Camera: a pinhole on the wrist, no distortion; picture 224 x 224 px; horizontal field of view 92.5 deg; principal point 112.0 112.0 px. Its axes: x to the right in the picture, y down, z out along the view. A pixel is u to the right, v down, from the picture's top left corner.
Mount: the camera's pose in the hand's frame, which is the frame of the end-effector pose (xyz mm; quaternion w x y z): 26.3 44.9 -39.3 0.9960 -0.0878 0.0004 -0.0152
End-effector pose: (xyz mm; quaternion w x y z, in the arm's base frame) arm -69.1 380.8 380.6 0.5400 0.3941 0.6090 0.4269
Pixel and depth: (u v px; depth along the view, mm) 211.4 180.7 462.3
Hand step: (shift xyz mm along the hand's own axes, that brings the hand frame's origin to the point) 465.2 404.3 364.9
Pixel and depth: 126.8 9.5 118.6
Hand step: 39.6 -46.4 97.3
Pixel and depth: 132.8 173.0 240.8
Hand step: 78.0 220.4 173.9
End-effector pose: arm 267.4 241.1 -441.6 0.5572 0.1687 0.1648 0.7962
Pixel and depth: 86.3 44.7 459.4
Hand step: -90.9 -155.2 463.3
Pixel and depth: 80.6 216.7 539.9
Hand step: -113.9 663.0 399.8
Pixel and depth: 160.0 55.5 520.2
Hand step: 252.6 -141.0 521.3
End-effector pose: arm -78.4 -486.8 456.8 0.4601 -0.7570 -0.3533 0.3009
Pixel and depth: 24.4 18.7 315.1
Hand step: -238.2 -162.0 318.4
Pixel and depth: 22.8 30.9 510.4
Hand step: -408.0 -232.9 530.0
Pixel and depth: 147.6 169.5 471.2
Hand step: 192.0 371.3 380.7
